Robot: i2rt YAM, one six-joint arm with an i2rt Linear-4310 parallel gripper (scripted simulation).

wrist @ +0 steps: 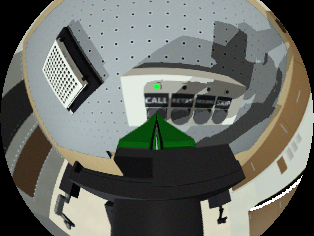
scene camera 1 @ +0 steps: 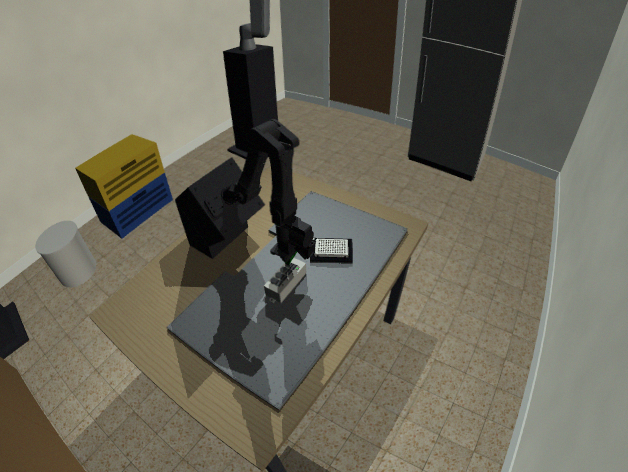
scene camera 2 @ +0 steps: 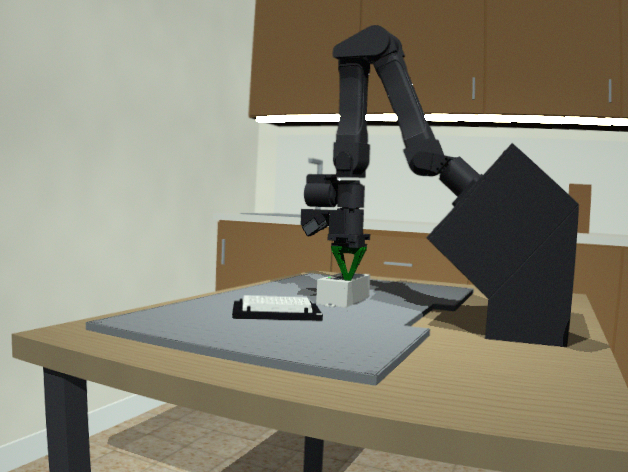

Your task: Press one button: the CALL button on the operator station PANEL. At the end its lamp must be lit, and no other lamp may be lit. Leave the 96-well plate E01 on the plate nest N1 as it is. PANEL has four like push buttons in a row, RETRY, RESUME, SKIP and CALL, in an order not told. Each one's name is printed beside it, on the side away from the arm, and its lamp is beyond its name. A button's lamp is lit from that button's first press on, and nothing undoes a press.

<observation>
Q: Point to a white 96-well plate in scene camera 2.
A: At 263, 303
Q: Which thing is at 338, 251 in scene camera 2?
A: The gripper.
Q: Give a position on a white 96-well plate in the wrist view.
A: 61, 72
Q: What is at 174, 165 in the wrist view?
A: The gripper.
</observation>
